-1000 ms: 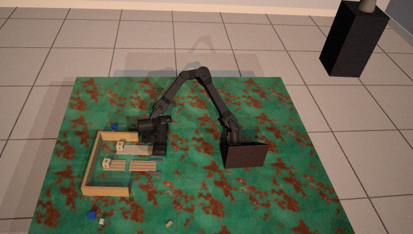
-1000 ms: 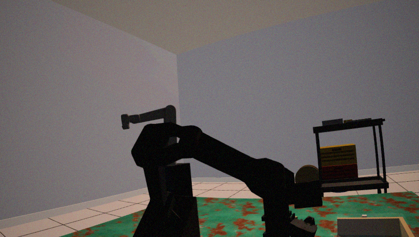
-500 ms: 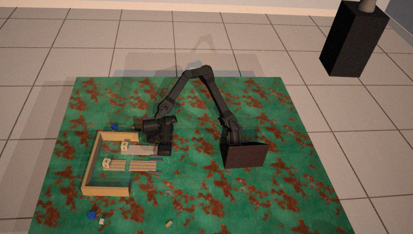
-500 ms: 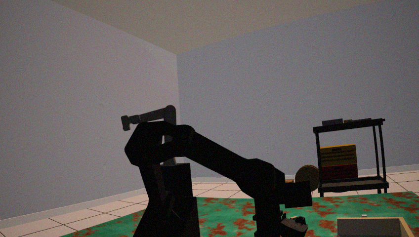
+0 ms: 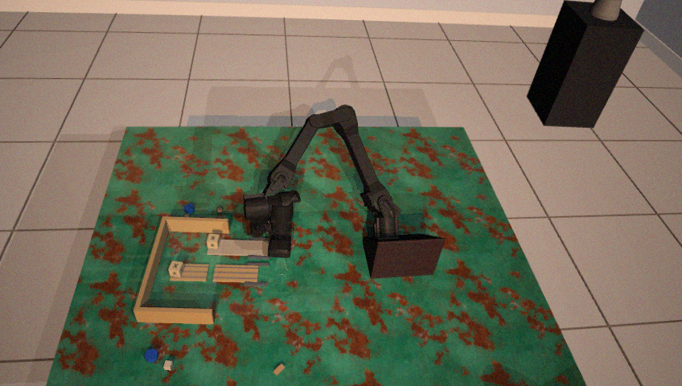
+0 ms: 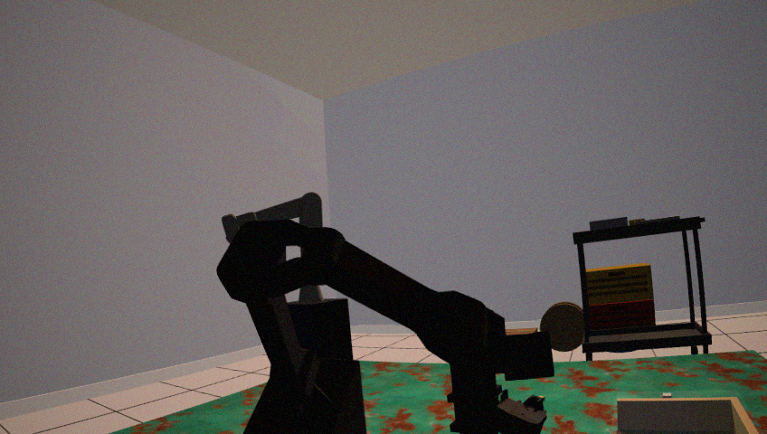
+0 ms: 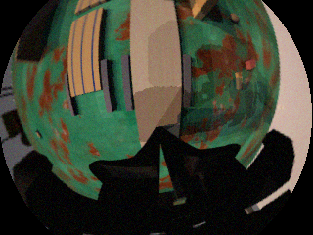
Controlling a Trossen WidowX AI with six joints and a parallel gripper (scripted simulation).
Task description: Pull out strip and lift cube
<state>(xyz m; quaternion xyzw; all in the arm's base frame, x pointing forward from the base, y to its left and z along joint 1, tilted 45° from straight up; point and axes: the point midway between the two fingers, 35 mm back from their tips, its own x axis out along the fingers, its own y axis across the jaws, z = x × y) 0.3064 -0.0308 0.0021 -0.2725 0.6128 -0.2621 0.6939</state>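
Now: the slatted wooden strip 12 cm ahead of my gripper tip and 9 cm to the left of it. From my gripper tip the other things lie so: pink block (19 cm to the right, 11 cm ahead).
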